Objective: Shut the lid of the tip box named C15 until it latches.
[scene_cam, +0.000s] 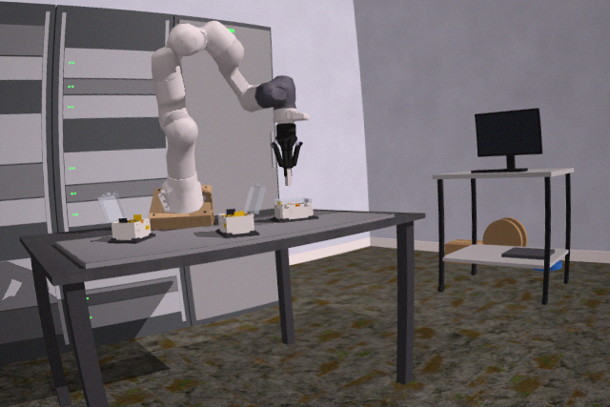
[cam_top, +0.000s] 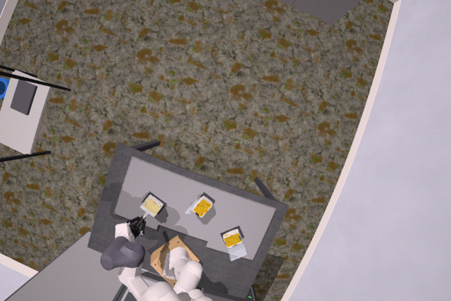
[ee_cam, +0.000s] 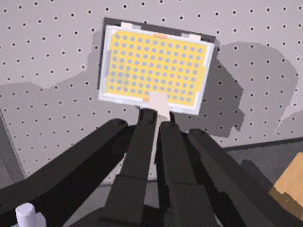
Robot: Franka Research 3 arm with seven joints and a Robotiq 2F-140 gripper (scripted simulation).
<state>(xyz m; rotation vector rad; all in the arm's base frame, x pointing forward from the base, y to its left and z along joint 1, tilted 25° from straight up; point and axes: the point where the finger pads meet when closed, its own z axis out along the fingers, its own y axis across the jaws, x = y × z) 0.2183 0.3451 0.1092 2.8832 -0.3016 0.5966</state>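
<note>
The tip box lid is 20 mm ahead of my hand and 90 mm below it.
</note>
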